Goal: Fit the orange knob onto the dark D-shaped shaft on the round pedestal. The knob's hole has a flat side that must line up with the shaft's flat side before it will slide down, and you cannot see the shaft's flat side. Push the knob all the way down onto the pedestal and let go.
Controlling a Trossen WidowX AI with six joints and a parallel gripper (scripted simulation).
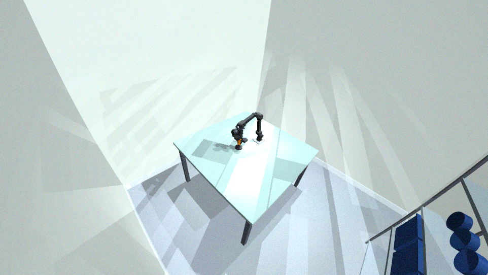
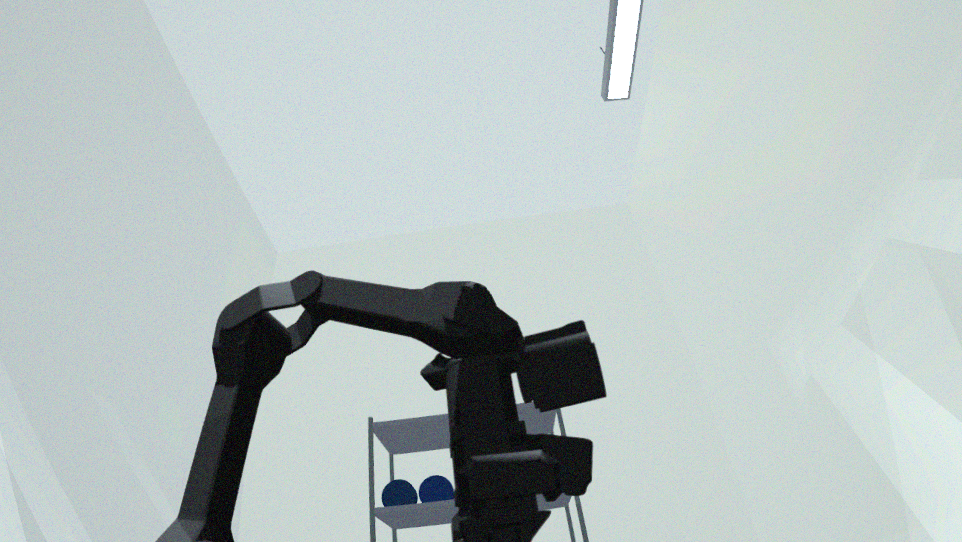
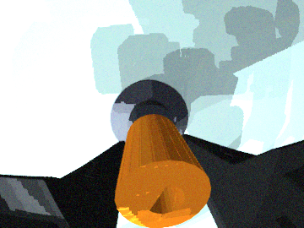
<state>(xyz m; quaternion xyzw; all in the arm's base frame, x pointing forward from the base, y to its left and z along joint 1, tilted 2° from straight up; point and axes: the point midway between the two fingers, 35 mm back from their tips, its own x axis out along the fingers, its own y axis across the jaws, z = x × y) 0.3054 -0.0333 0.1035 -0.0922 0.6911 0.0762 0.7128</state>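
Now: gripper tip 40 mm above the round pedestal. The rest, counted from my gripper tip: orange knob: 20 mm above.
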